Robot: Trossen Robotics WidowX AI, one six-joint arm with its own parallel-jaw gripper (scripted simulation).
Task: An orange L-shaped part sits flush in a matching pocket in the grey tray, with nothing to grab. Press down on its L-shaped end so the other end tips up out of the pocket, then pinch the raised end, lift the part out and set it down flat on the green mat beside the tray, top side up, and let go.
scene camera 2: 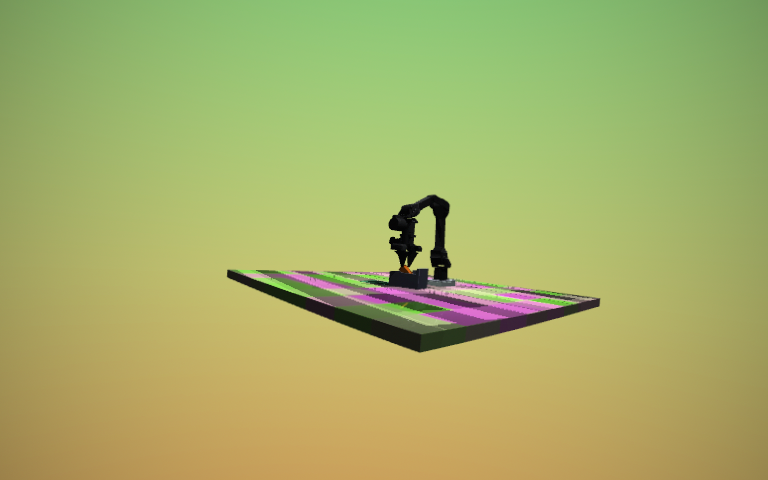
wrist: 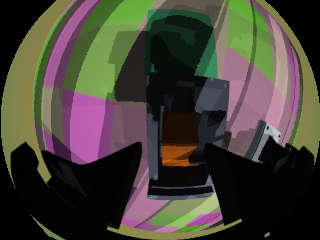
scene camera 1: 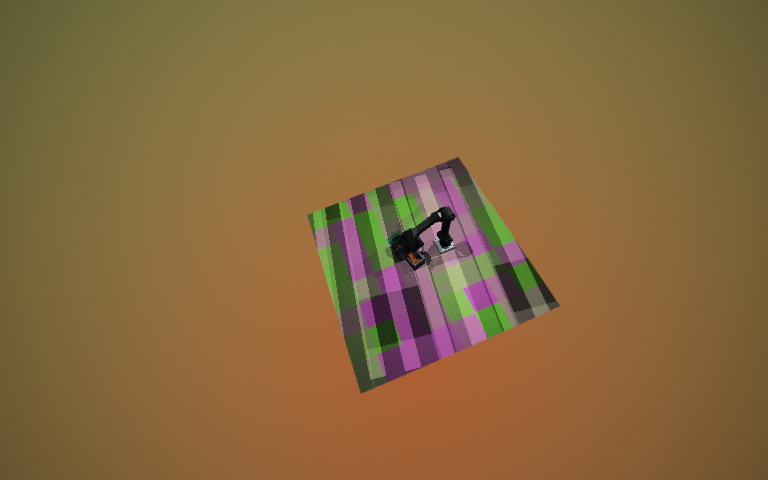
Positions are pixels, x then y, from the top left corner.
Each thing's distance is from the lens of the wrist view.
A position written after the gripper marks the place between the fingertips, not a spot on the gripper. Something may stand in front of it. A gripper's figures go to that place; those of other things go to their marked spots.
gripper (wrist: 174,148): 0.10 m
green mat (wrist: 185,44): 0.19 m
